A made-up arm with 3 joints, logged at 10 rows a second.
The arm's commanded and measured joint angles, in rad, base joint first. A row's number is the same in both.
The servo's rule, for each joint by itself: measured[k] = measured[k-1] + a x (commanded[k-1-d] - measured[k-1]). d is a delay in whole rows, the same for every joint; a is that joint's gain. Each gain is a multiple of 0.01, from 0.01 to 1. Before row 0 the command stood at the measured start. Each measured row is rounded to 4 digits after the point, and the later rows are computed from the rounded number. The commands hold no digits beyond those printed.
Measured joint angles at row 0:
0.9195 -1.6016 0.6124
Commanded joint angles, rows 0 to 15:
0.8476 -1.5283 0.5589
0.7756 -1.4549 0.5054
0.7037 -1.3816 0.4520
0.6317 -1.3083 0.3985
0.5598 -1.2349 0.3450
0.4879 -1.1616 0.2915
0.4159 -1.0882 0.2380
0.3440 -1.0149 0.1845
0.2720 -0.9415 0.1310
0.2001 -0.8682 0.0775
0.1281 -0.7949 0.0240
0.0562 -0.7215 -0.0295
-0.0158 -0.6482 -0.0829
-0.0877 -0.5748 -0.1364
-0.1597 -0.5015 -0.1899
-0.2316 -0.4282 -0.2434
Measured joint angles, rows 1 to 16:
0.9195 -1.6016 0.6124
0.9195 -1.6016 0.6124
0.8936 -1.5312 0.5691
0.8511 -1.4580 0.5175
0.7980 -1.3847 0.4644
0.7381 -1.3114 0.4110
0.6739 -1.2380 0.3575
0.6069 -1.1647 0.3040
0.5381 -1.0913 0.2505
0.4682 -1.0180 0.1970
0.3976 -0.9446 0.1435
0.3265 -0.8713 0.0900
0.2551 -0.7980 0.0365
0.1835 -0.7246 -0.0170
0.1118 -0.6513 -0.0704
0.0400 -0.5779 -0.1239
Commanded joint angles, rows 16 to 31:
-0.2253 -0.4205 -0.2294
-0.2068 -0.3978 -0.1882
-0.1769 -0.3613 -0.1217
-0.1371 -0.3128 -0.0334
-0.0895 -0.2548 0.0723
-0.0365 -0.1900 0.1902
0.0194 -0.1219 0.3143
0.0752 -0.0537 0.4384
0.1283 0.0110 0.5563
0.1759 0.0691 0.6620
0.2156 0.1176 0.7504
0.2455 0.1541 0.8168
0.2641 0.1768 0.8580
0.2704 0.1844 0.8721
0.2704 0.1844 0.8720
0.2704 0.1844 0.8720
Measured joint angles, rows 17 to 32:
-0.0319 -0.5046 -0.1774
-0.1038 -0.4313 -0.2309
-0.1475 -0.4209 -0.2297
-0.1688 -0.3987 -0.1961
-0.1717 -0.3628 -0.1358
-0.1592 -0.3148 -0.0529
-0.1341 -0.2572 0.0485
-0.0990 -0.1927 0.1633
-0.0564 -0.1247 0.2856
-0.0090 -0.0565 0.4094
0.0404 0.0083 0.5284
0.0892 0.0667 0.6366
0.1347 0.1156 0.7288
0.1746 0.1526 0.8001
0.2068 0.1758 0.8470
0.2297 0.1841 0.8673

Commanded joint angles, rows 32 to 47:
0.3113 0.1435 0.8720
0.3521 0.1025 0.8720
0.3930 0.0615 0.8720
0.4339 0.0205 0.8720
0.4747 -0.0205 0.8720
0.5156 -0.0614 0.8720
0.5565 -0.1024 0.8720
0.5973 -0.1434 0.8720
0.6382 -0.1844 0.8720
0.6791 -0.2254 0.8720
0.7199 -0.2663 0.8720
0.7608 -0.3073 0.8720
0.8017 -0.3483 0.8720
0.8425 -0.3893 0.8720
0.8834 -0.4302 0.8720
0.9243 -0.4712 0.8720
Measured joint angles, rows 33 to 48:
0.2444 0.1844 0.8711
0.2538 0.1844 0.8718
0.2745 0.1451 0.8720
0.3024 0.1042 0.8720
0.3350 0.0632 0.8720
0.3706 0.0222 0.8720
0.4081 -0.0188 0.8720
0.4468 -0.0597 0.8720
0.4863 -0.1007 0.8720
0.5263 -0.1417 0.8720
0.5666 -0.1827 0.8720
0.6071 -0.2237 0.8720
0.6477 -0.2646 0.8720
0.6884 -0.3056 0.8720
0.7292 -0.3466 0.8720
0.7700 -0.3876 0.8720

